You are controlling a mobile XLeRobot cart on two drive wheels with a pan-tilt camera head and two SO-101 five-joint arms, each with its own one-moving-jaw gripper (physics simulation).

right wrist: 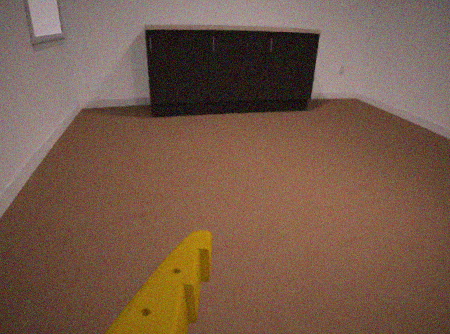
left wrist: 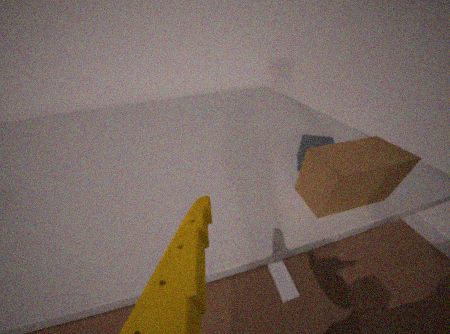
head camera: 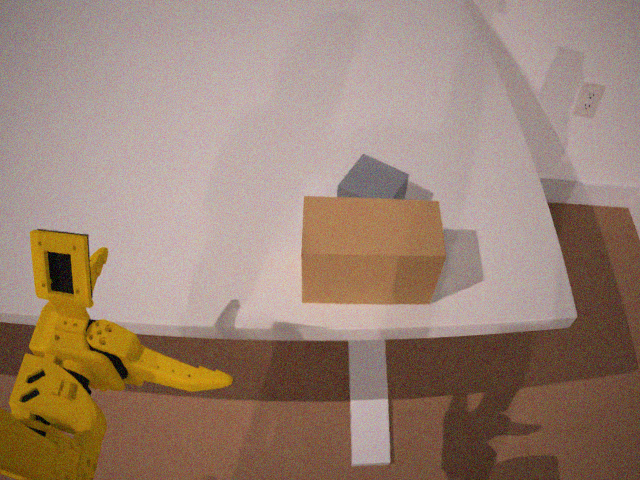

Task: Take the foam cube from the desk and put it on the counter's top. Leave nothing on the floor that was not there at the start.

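The blue-grey foam cube (head camera: 373, 178) (left wrist: 316, 141) rests on the white desk (head camera: 155, 155) (left wrist: 125, 200), partly hidden behind a brown box. My left gripper (head camera: 166, 315) (left wrist: 204, 212) is fully open and empty, near the desk's front edge, left of the box and apart from it in the head view; one notched jaw shows in the left wrist view. My right gripper (right wrist: 202, 245) is fully open and empty over the floor, with one jaw showing. The counter, a dark cabinet (right wrist: 232, 70) with a pale top (right wrist: 232, 28), stands far off against the wall.
The brown box (head camera: 372, 250) (left wrist: 355, 175) stands near the desk's front edge, between that edge and the cube. A white desk foot (head camera: 370, 428) (left wrist: 283, 281) reaches out below the edge. A wall outlet (head camera: 589, 100) is beyond the desk's right side.
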